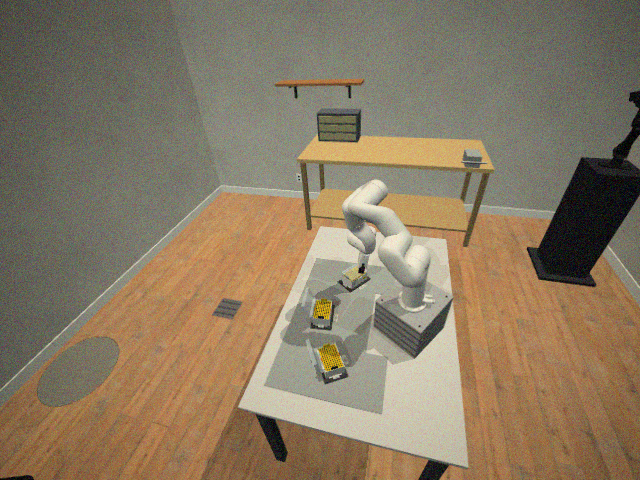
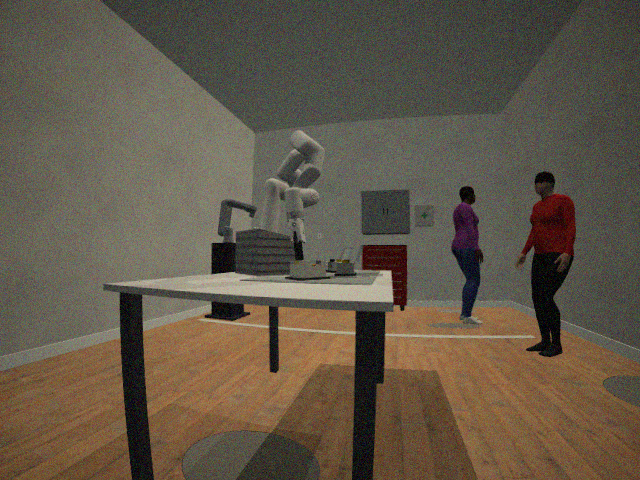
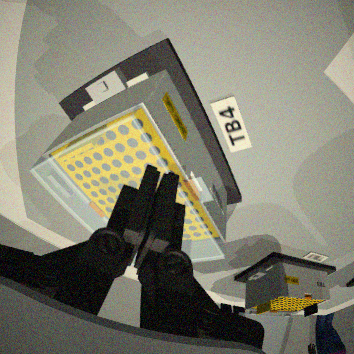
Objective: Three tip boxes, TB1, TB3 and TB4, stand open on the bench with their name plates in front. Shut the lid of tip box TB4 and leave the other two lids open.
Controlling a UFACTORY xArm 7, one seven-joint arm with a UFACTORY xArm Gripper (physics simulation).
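Seen in the pictures: gripper, fingertip midpoint: (image 1: 360, 272) (image 2: 299, 260) (image 3: 154, 189); arm's base, link origin: (image 1: 412, 300) (image 2: 267, 234).
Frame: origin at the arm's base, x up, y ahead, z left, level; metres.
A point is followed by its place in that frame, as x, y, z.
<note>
Tip box TB4 (image 1: 354, 277) @[-0.130, 0.304, -0.217] (image 2: 307, 270) @[-0.168, 0.327, -0.317] (image 3: 185, 149) @[-0.160, 0.267, -0.254] stands at the far end of the mat, its name plate (image 3: 231, 124) @[-0.203, 0.257, -0.226] beside its front. Its clear lid (image 3: 200, 250) @[-0.129, 0.314, -0.212] lies down over the yellow tip rack; whether it is fully seated I cannot tell. My gripper (image 1: 361, 269) @[-0.129, 0.276, -0.263] (image 2: 298, 258) @[-0.129, 0.276, -0.263] (image 3: 154, 189) @[-0.129, 0.276, -0.263] is shut and empty, its fingertips over the lid near the front latch; contact is unclear. The middle tip box (image 1: 323, 312) (image 3: 265, 285) @[-0.170, 0.417, -0.036] and the near tip box (image 1: 330, 360) @[-0.148, 0.311, 0.286] have raised lids; their name plates are too small to read surely.
The boxes stand on a grey mat (image 1: 351, 395) @[-0.205, 0.199, 0.384] on the white bench (image 1: 413, 423) @[-0.208, -0.050, 0.430]. My arm's ribbed base block (image 1: 413, 325) @[-0.014, -0.011, 0.125] stands beside the mat. A wooden workbench (image 1: 392, 149) is behind. Two people, in purple (image 2: 466, 227) and red (image 2: 553, 222), stand beyond the bench.
</note>
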